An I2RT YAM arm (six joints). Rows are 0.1 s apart.
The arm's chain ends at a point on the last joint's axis. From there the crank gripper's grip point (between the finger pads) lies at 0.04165 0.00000 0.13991 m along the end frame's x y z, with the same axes.
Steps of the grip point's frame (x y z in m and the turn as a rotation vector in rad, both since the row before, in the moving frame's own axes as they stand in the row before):
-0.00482, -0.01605, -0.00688, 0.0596, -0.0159, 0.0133
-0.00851, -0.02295, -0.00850, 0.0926, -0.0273, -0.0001
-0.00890, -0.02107, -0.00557, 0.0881, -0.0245, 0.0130
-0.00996, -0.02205, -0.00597, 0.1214, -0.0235, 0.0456
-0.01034, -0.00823, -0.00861, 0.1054, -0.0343, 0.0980
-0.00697, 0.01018, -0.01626, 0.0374, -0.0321, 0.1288
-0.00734, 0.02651, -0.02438, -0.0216, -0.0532, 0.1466
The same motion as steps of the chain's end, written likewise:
-0.00264, -0.00824, -0.00729, 0.0596, -0.0159, 0.0133
-0.00468, -0.00996, -0.00898, 0.0926, -0.0273, -0.0001
-0.00554, -0.00923, -0.00603, 0.0881, -0.0245, 0.0130
-0.00701, -0.00687, -0.00599, 0.1214, -0.0235, 0.0456
-0.00606, 0.00271, -0.00939, 0.1054, -0.0343, 0.0980
-0.00246, 0.01036, -0.01752, 0.0374, -0.0321, 0.1288
0.00080, 0.01794, -0.02629, -0.0216, -0.0532, 0.1466

